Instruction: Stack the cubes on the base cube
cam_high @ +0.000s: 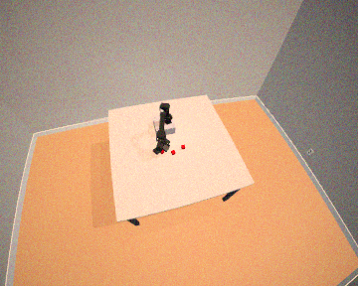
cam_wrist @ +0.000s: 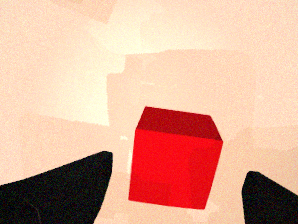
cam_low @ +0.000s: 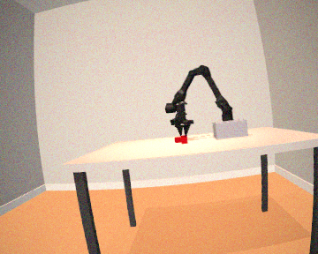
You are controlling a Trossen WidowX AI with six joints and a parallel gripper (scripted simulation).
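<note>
Right now the red cube is 20 mm below my gripper tip.
</note>
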